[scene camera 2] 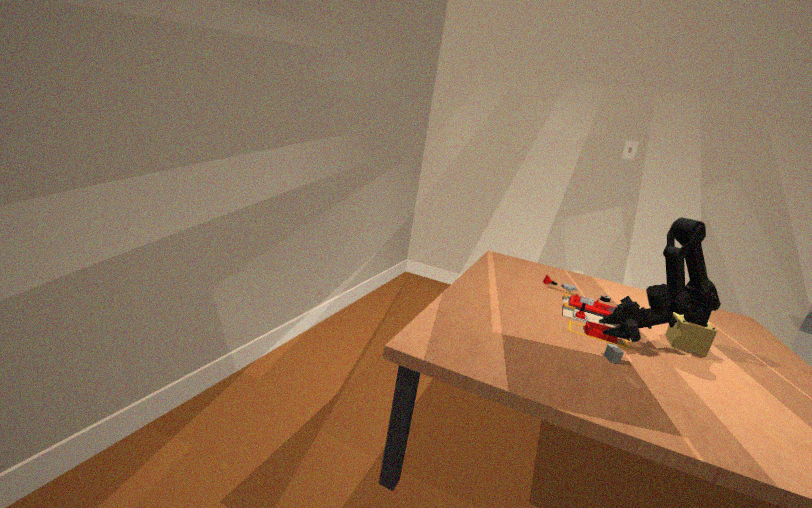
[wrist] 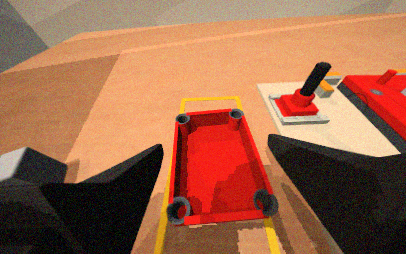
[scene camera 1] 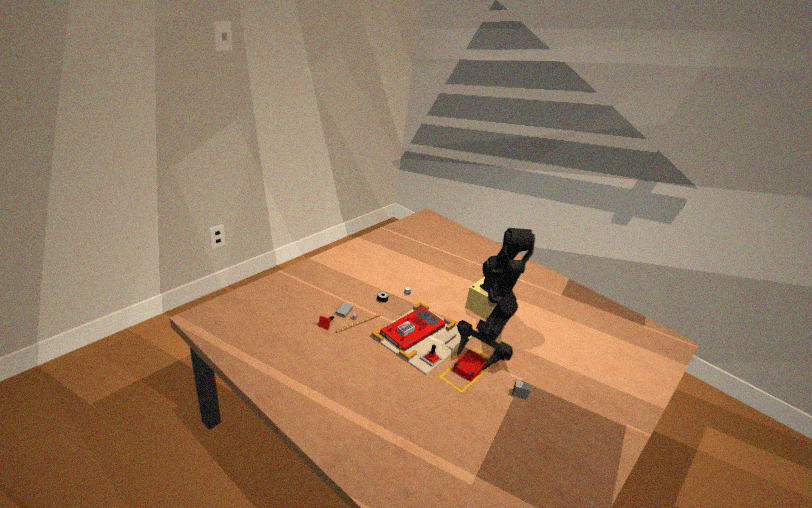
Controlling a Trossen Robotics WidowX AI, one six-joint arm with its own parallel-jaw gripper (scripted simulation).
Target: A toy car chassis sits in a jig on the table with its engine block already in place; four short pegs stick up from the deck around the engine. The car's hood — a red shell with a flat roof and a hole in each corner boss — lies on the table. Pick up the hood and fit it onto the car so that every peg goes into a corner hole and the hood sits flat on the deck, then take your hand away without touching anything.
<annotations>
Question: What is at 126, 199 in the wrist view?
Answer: My gripper.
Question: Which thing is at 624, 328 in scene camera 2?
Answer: My gripper.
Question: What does my gripper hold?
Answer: Nothing.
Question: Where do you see a jig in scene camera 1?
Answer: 447, 340
</annotations>
